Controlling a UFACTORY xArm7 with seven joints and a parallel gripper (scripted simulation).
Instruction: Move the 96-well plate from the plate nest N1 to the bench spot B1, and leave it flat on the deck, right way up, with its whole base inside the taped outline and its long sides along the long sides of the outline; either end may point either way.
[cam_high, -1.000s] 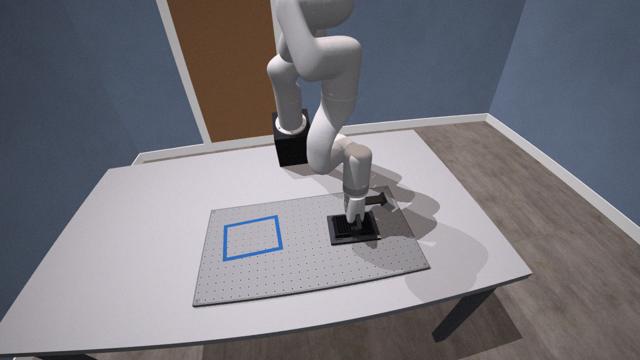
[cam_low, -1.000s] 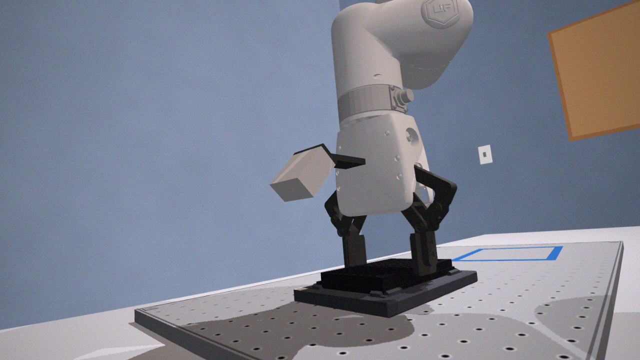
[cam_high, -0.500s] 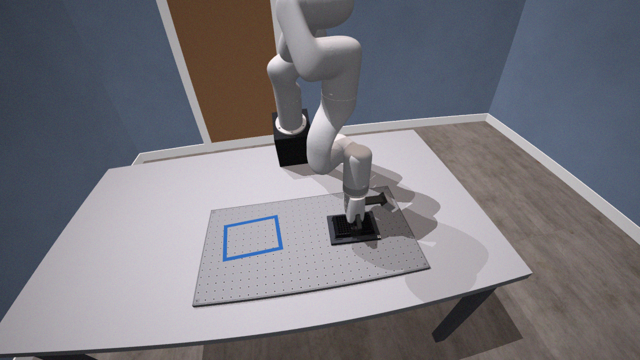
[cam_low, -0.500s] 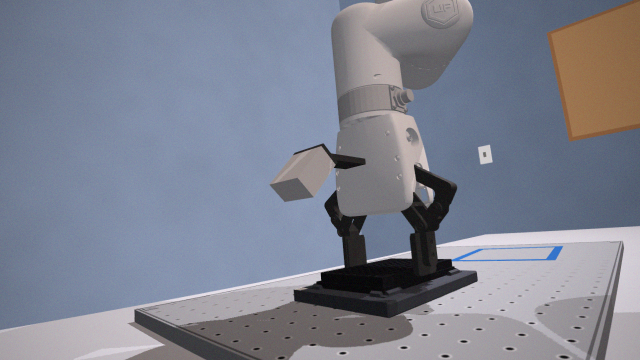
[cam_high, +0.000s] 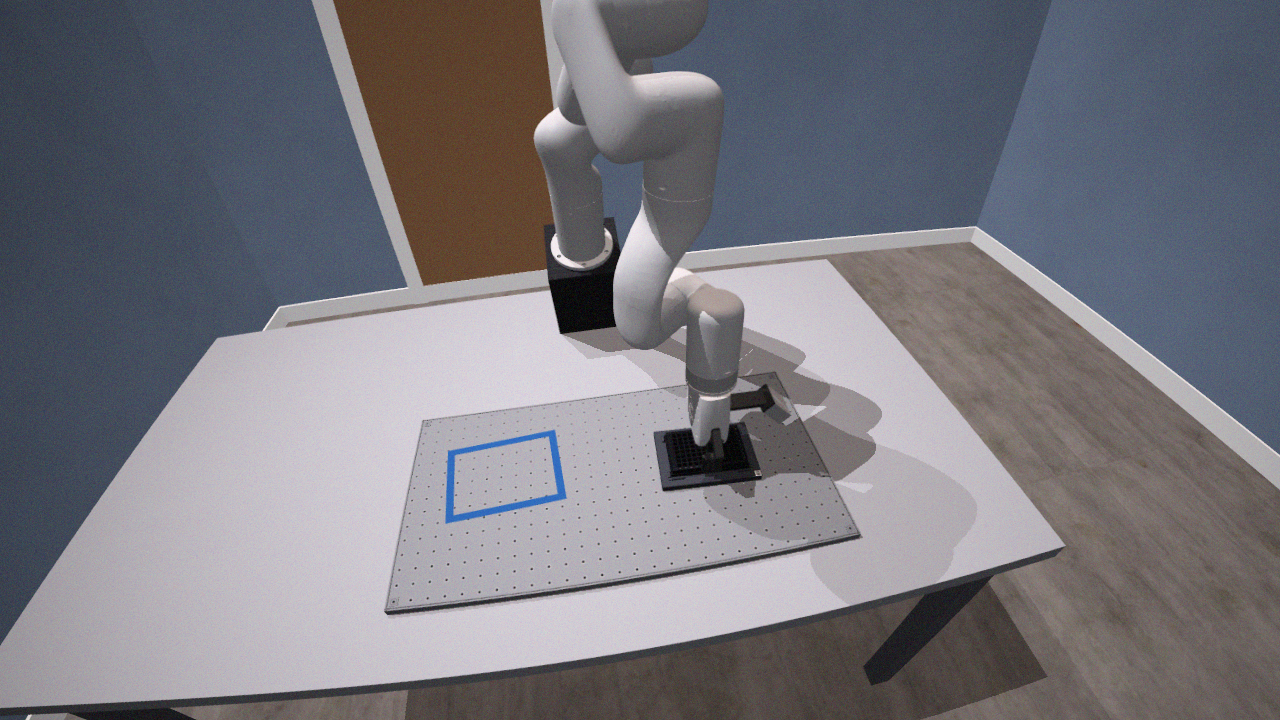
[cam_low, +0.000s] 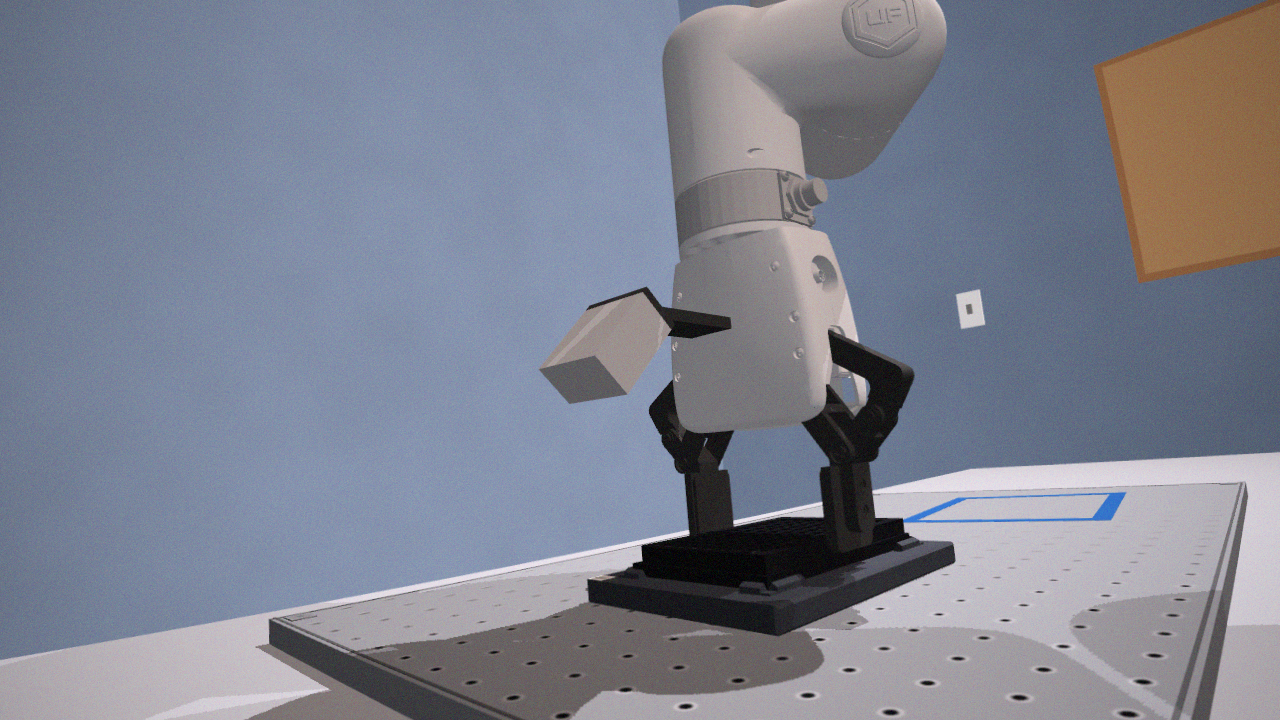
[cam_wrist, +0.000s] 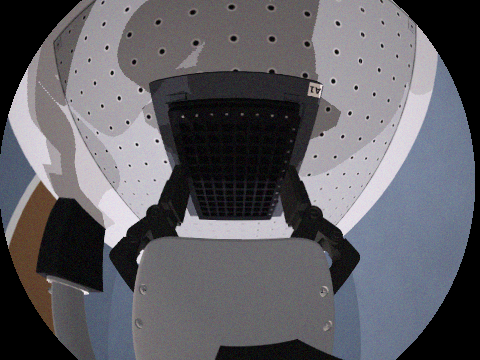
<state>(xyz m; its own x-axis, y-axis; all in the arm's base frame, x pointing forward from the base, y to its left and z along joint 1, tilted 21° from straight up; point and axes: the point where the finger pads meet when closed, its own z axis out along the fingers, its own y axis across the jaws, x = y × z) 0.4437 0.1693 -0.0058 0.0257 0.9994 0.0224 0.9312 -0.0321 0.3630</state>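
My gripper is now 20 mm above the dark plate nest N1. Round my hand: black 96-well plate (10 mm below); then label (70 mm to the left, 60 mm ahead, 20 mm below).
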